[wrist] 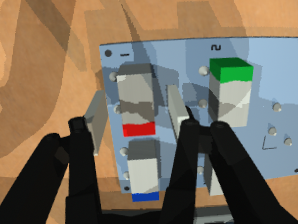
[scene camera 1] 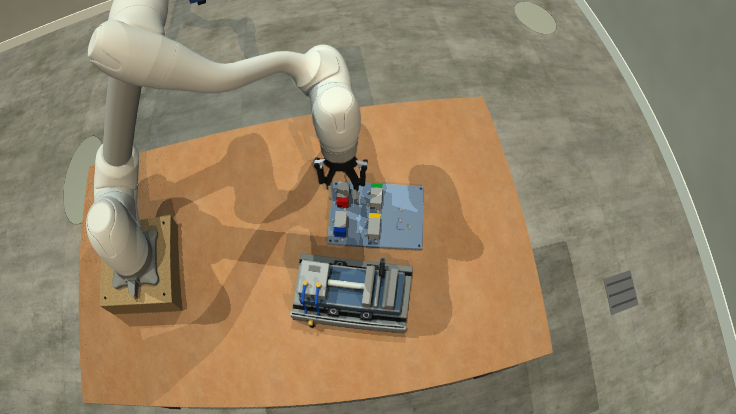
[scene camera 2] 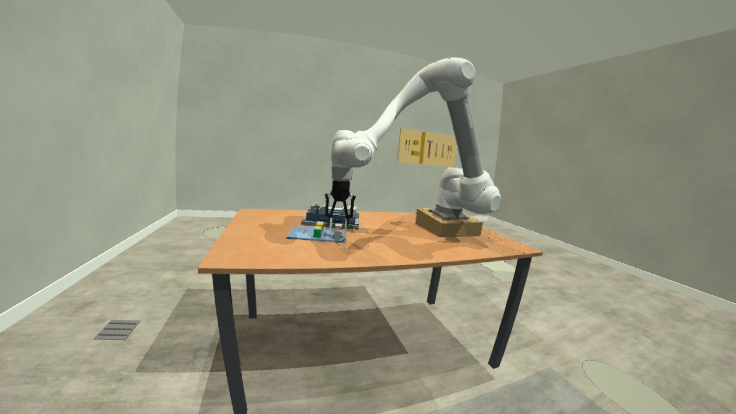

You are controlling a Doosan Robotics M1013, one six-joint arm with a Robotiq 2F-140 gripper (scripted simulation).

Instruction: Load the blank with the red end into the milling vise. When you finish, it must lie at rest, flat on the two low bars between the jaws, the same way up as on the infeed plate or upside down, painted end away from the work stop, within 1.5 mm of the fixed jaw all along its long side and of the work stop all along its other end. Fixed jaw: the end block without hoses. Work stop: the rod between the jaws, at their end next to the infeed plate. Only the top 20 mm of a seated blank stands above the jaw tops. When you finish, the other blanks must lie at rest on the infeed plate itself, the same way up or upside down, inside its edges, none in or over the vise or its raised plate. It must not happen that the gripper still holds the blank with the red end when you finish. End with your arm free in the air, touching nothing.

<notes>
The pictures show: the gripper, a blue-ended blank, a green-ended blank, a red-ended blank and an infeed plate.
</notes>
